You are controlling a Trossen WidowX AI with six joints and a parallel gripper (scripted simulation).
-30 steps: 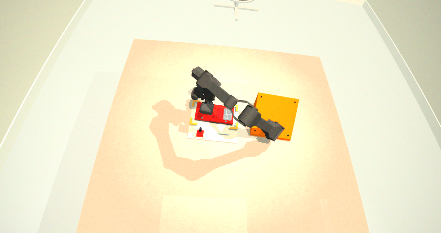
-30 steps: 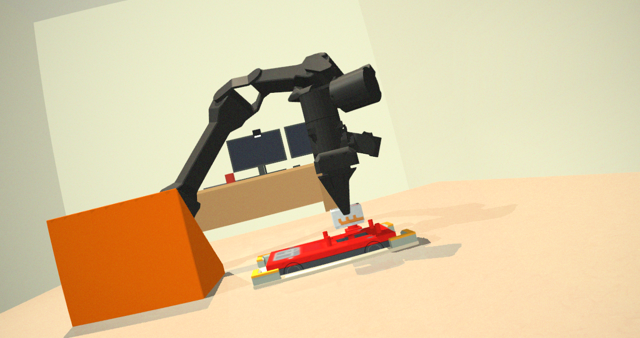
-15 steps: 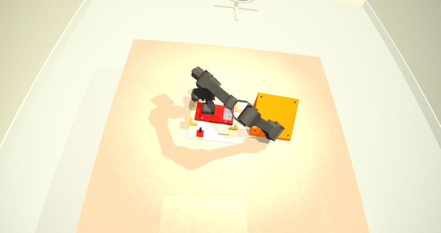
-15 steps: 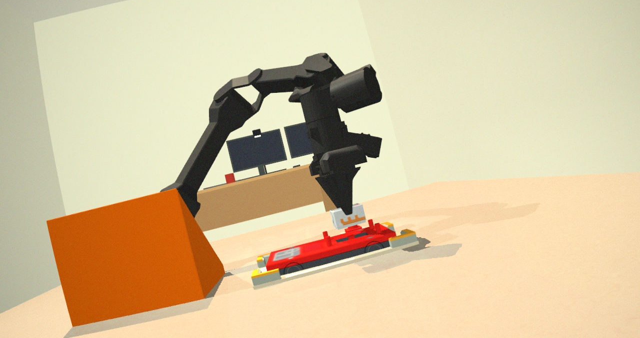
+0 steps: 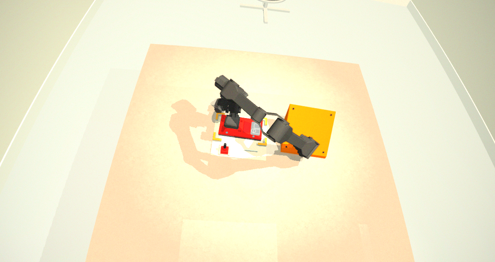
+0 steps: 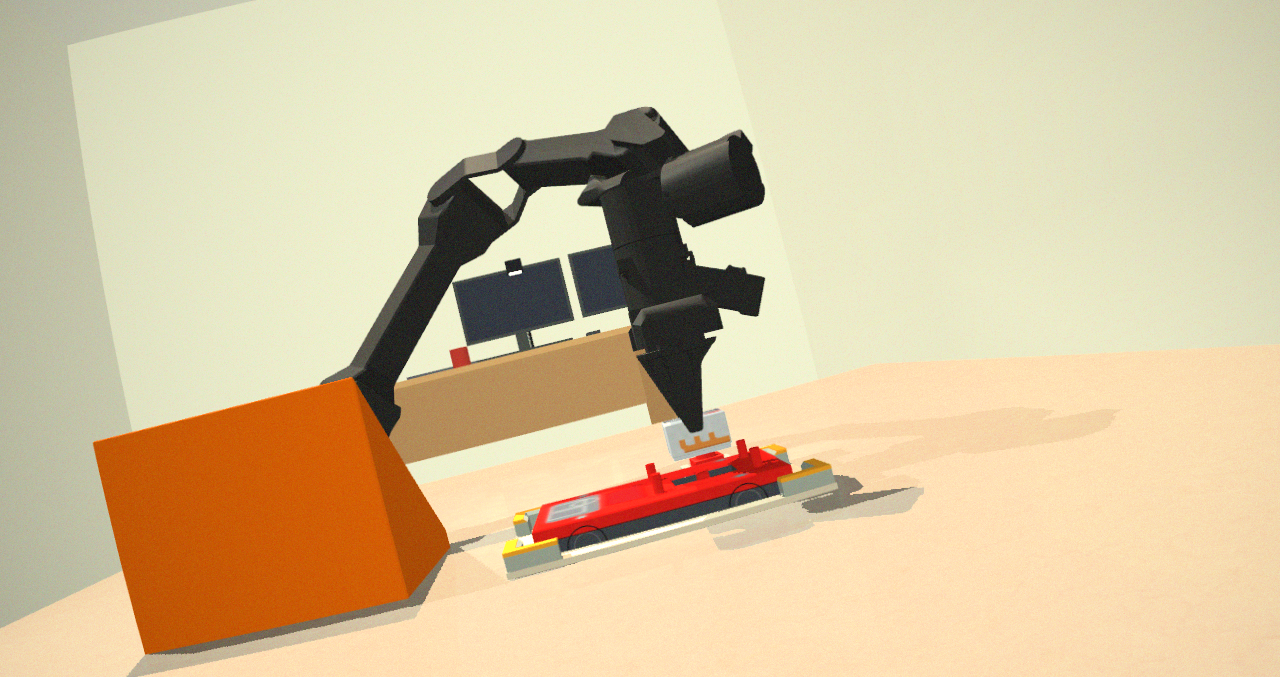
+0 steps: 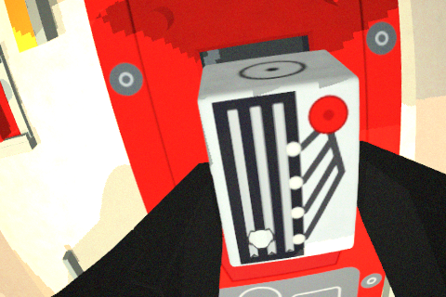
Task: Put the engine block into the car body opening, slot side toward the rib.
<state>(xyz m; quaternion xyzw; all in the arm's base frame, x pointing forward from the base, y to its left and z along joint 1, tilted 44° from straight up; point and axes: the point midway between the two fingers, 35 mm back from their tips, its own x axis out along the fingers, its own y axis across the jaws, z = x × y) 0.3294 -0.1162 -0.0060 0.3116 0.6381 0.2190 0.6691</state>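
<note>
Now: the engine block 10 mm below my gripper tip.
</note>
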